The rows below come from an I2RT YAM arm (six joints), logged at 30 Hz.
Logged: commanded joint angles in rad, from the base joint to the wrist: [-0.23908 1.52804 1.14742 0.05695 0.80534 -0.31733]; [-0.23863 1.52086 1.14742 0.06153 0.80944 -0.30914]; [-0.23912 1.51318 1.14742 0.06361 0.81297 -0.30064]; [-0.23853 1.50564 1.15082 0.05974 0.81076 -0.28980]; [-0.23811 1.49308 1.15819 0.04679 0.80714 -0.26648]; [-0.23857 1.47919 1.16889 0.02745 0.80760 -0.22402]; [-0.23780 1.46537 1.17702 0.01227 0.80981 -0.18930]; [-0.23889 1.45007 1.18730 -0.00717 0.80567 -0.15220]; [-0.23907 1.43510 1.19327 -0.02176 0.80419 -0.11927]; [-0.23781 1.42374 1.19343 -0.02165 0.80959 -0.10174]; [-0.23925 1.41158 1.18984 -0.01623 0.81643 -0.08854]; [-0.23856 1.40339 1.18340 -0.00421 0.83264 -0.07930]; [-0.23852 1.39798 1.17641 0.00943 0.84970 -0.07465]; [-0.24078 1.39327 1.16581 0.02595 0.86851 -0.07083]
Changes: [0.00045 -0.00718 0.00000 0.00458 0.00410 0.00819]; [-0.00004 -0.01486 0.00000 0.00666 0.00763 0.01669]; [0.00055 -0.02240 0.00340 0.00279 0.00542 0.02753]; [0.00097 -0.03496 0.01077 -0.01016 0.00180 0.05085]; [0.00051 -0.04885 0.02147 -0.02950 0.00226 0.09331]; [0.00128 -0.06267 0.02960 -0.04468 0.00447 0.12803]; [0.00019 -0.07797 0.03988 -0.06412 0.00033 0.16513]; [0.00001 -0.09294 0.04585 -0.07871 -0.00115 0.19806]; [0.00127 -0.10430 0.04601 -0.07860 0.00425 0.21559]; [-0.00017 -0.11646 0.04242 -0.07318 0.01109 0.22879]; [0.00052 -0.12465 0.03598 -0.06116 0.02730 0.23803]; [0.00056 -0.13006 0.02899 -0.04752 0.04436 0.24268]; [-0.00170 -0.13477 0.01839 -0.03100 0.06317 0.24650]
